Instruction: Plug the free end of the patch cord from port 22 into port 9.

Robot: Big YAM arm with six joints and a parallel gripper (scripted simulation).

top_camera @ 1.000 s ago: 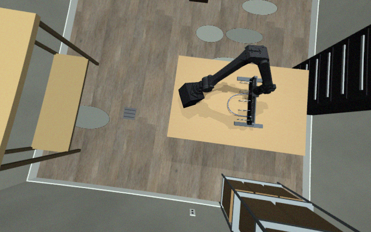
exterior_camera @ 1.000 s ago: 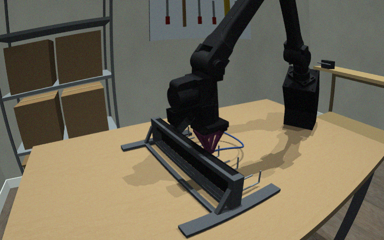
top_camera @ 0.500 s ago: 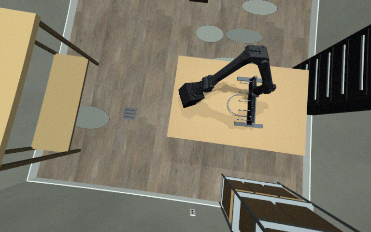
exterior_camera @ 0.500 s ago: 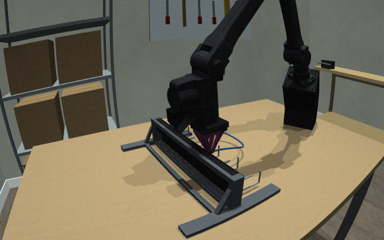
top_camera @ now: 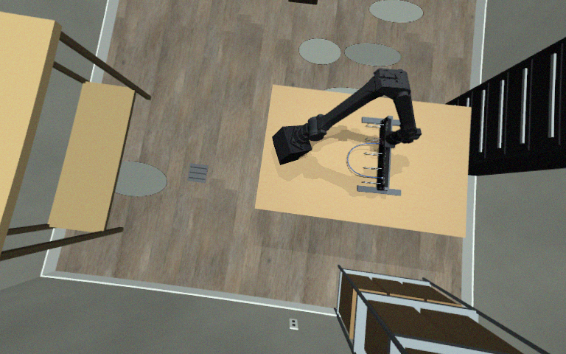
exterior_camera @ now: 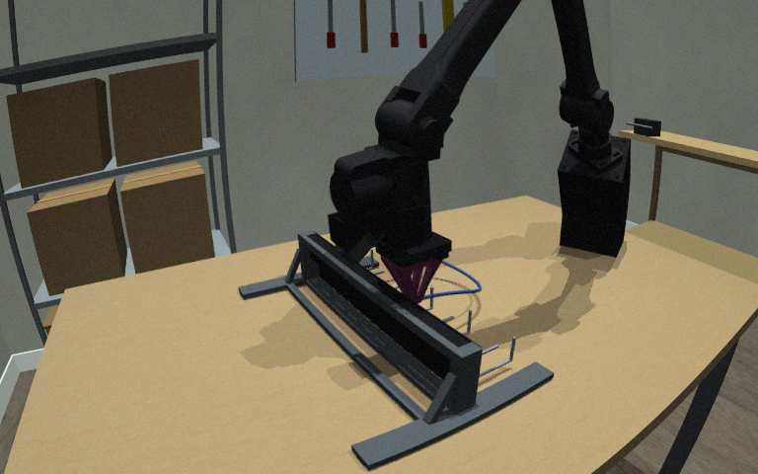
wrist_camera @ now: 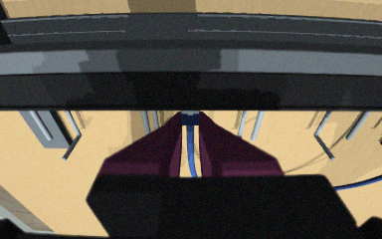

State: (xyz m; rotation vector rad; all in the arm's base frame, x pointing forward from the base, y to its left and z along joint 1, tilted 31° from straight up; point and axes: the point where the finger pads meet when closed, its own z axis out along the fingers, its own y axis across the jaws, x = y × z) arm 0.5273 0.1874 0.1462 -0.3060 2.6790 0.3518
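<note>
Now: hand 20 mm short of the grey plug and 10 mm to the right of it.
</note>
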